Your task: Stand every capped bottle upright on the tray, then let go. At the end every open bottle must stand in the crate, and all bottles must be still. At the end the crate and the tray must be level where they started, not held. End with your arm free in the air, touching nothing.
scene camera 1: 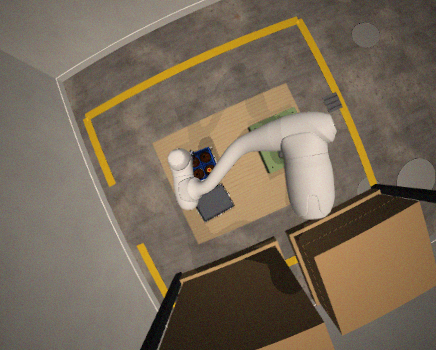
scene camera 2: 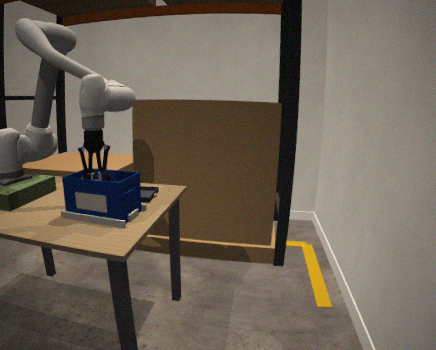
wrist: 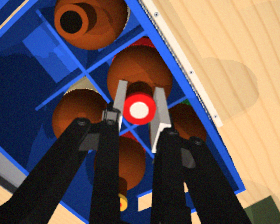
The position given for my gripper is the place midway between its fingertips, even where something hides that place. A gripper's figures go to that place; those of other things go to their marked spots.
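Distances from the lens: my gripper (scene camera 2: 96, 187) is 1.24 m from the lens, and a blue crate (scene camera 2: 107, 199) is 1.17 m from the lens.
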